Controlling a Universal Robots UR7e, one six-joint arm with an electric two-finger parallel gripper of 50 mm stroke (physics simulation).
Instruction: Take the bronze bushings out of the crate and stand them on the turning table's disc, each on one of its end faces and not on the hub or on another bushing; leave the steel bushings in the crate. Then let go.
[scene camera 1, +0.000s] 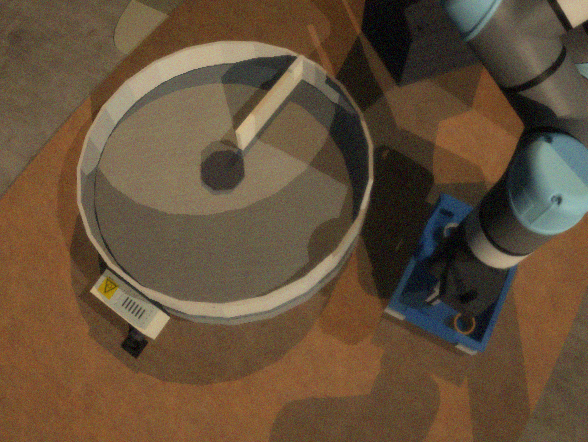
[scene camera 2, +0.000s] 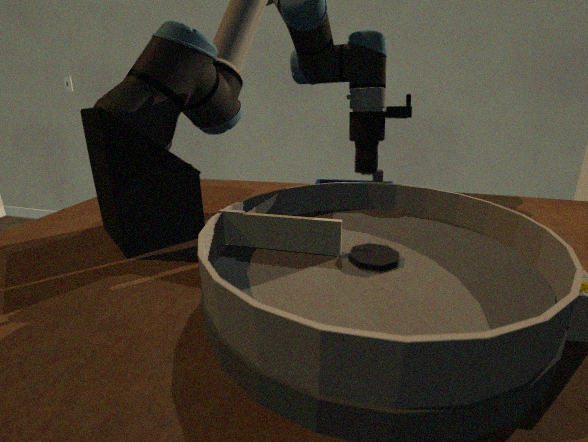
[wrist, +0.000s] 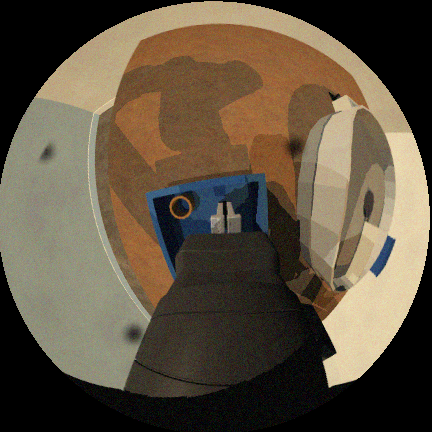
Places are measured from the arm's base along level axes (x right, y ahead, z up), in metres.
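Pixels of known places: gripper, fingertip midpoint: (scene camera 1: 431, 298) (wrist: 224, 208); arm's base, origin of the base link: (scene camera 2: 130, 133).
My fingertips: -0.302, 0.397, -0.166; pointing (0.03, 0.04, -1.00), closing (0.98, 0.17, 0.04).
Observation:
For each thing: its top centre in the pictures, then the offset to it from my fingertips, as dx, dy, dz. "spot": a spot on its surface instead.
- blue crate, middle of its top: (wrist: 213, 253) (scene camera 1: 463, 268) (scene camera 2: 354, 187) -0.008, -0.057, +0.020
- bronze bushing, middle of its top: (wrist: 179, 207) (scene camera 1: 464, 323) -0.060, -0.005, +0.000
- steel bushing, middle of its top: (scene camera 1: 454, 232) +0.035, -0.100, +0.000
- grey disc, middle of its top: (scene camera 2: 374, 253) (scene camera 1: 223, 168) (wrist: 369, 204) +0.339, +0.070, +0.030
- dark hub, middle of its top: (scene camera 2: 374, 253) (scene camera 1: 223, 168) (wrist: 369, 204) +0.339, +0.070, +0.030
- pale upright divider, surface spot: (scene camera 2: 290, 234) (scene camera 1: 263, 108) spot: +0.363, -0.036, +0.048
- pale box with a warning label, surface spot: (scene camera 1: 131, 305) spot: +0.284, +0.296, +0.028
The blue crate (scene camera 1: 432, 328) (scene camera 2: 345, 181) (wrist: 206, 182) stands beside the turning table (scene camera 1: 231, 309) (scene camera 2: 410, 338). A bronze bushing (scene camera 1: 455, 328) (wrist: 170, 208) stands on end near one crate corner. A pale ring, seemingly a steel bushing (scene camera 1: 446, 228), partly shows at the crate's other end. My gripper (scene camera 1: 433, 296) (scene camera 2: 378, 176) (wrist: 224, 208) is shut and empty, pointing down over the crate, apart from the bronze bushing. The gripper body and arm hide part of the crate's inside. The grey disc (scene camera 1: 210, 250) (scene camera 2: 425, 300) carries no visible bushing; the dark hub (scene camera 1: 222, 168) (scene camera 2: 374, 258) is at its middle.
A raised wall (scene camera 1: 230, 310) rings the disc. A pale upright divider (scene camera 1: 270, 106) (scene camera 2: 290, 234) runs from it towards the hub. A pale box with a warning label (scene camera 1: 131, 305) is fixed outside the wall. The dark robot pedestal (scene camera 2: 155, 195) stands near the turning table.

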